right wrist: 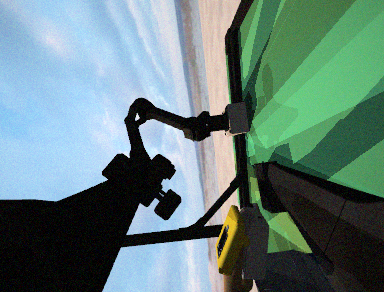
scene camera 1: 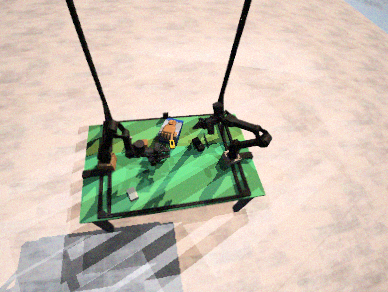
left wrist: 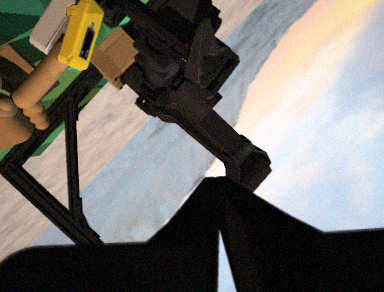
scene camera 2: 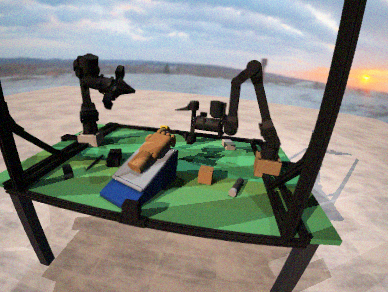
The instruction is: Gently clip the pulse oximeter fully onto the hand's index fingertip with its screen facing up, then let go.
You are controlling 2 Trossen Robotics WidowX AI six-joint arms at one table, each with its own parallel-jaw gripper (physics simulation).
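Where they show: left gripper, between the fingertips: [scene camera 1: 192,128] [left wrist: 215,187] [scene camera 2: 135,91]; right gripper, between the fingertips: [right wrist: 207,169] [scene camera 1: 170,153] [scene camera 2: 174,120]; left arm's base, origin of its link: [right wrist: 226,121] [scene camera 1: 232,155] [scene camera 2: 90,132]; right arm's base, origin of its link: [scene camera 1: 106,159] [left wrist: 130,71] [scene camera 2: 268,156].
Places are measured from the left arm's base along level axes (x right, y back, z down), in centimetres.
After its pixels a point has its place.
The tan hand [scene camera 1: 169,131] @[x 27.4, y -38.5, z -10.6 cm] [scene camera 2: 156,145] @[x 33.4, y -38.0, z -8.3 cm] lies on a grey and blue wedge [scene camera 1: 179,127] @[x 34.2, y -28.2, z -2.6 cm] [scene camera 2: 135,181] @[x 43.7, y -32.4, z -0.2 cm]. The yellow pulse oximeter [scene camera 1: 172,143] @[x 17.5, y -39.8, z -10.3 cm] [scene camera 2: 164,127] @[x 20.0, y -39.9, z -10.5 cm] [left wrist: 80,35] @[x 17.4, y -38.7, z -10.2 cm] [right wrist: 229,241] @[x 16.9, y -41.5, z -9.9 cm] sits on the hand's fingertip. Its dark screen shows in both wrist views. My right gripper [scene camera 1: 165,152] @[x 10.2, y -43.8, z -11.1 cm] [scene camera 2: 185,124] is open and empty. It stands just beside the oximeter and is not touching it. My left gripper [scene camera 1: 194,126] @[x 15.6, y -27.5, z -23.7 cm] [scene camera 2: 129,90] @[x 15.6, y -27.5, z -23.7 cm] [left wrist: 215,187] @[x 15.6, y -27.5, z -23.7 cm] is shut and empty. It hangs high, away from the hand.
A brown box [scene camera 2: 205,174] @[x 34.8, y -55.8, z 1.8 cm], a grey cylinder [scene camera 2: 236,187] @[x 40.6, y -66.2, z 3.4 cm] and a grey block [scene camera 1: 132,193] @[x -1.8, y -73.6, z 2.9 cm] [scene camera 2: 228,143] @[x 0.6, y -73.0, z 2.9 cm] lie on the green table [scene camera 1: 187,179] @[x -3.9, y -36.3, z 5.8 cm]. A black box [scene camera 1: 198,143] @[x 19.0, y -18.5, z 2.5 cm] [scene camera 2: 114,157] @[x 22.6, y -19.4, z 2.5 cm], a thin rod [scene camera 2: 94,162] @[x 22.8, y -10.5, z 5.2 cm] and a small black cube [scene camera 2: 67,170] @[x 34.2, y -4.6, z 2.8 cm] lie near the left arm.
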